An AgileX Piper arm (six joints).
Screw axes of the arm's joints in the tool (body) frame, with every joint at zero. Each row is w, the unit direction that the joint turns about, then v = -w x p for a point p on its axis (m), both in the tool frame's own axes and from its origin. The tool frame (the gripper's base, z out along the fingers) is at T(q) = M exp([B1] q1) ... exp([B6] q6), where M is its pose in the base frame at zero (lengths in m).
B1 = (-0.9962, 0, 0.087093, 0, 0.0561, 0)
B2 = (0, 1, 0, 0.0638, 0, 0.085)
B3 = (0, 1, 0, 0.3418, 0, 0.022)
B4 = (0, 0, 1, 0, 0, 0)
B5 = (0, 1, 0, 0.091, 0, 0)
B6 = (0, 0, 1, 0, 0, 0)
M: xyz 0.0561 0 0.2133 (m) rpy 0 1.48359 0 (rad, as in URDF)
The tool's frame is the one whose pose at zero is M.
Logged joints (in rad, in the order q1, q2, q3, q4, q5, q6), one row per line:
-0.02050, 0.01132, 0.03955, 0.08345, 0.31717, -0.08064
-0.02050, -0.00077, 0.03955, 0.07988, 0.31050, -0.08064
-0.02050, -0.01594, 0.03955, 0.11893, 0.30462, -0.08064
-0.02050, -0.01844, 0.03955, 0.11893, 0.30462, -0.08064
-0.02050, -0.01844, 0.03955, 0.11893, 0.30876, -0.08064
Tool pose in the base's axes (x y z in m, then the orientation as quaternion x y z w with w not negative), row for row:
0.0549, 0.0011, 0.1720, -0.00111, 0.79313, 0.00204, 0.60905
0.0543, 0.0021, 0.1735, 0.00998, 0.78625, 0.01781, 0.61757
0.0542, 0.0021, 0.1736, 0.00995, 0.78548, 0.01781, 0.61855
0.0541, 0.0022, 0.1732, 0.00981, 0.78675, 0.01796, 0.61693
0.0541, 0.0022, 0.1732, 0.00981, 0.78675, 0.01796, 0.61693
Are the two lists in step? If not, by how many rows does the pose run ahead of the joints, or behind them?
The pose runs 1 row ahead of the joints: the pose in row i belongs to the joints in row i + 1.
